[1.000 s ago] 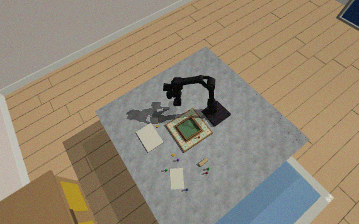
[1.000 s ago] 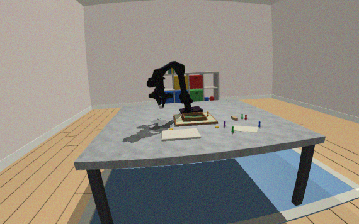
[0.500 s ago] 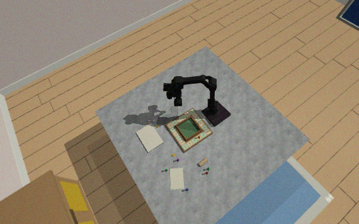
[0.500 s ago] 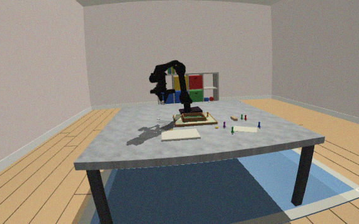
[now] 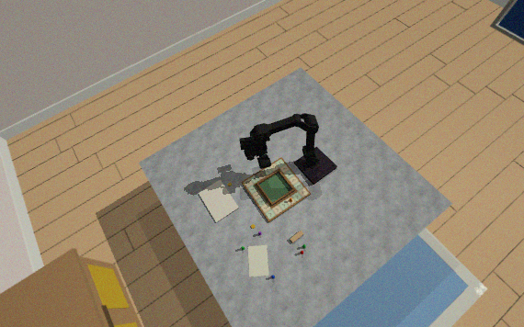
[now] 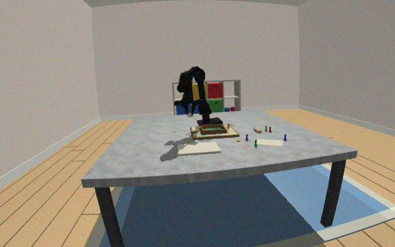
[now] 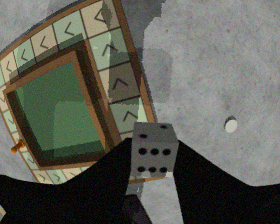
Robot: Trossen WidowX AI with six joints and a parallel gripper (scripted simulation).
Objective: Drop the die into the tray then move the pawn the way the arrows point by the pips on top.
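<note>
The orange pawn lies 40 mm ahead of my gripper tip, 250 mm to the left of it and 90 mm below it. The rest, counted from my gripper tip: white die (right at my gripper tip); then white bead (90 mm behind, 90 mm to the right, 120 mm below); then green dice tray (40 mm ahead, 140 mm to the left, 110 mm below).
</note>
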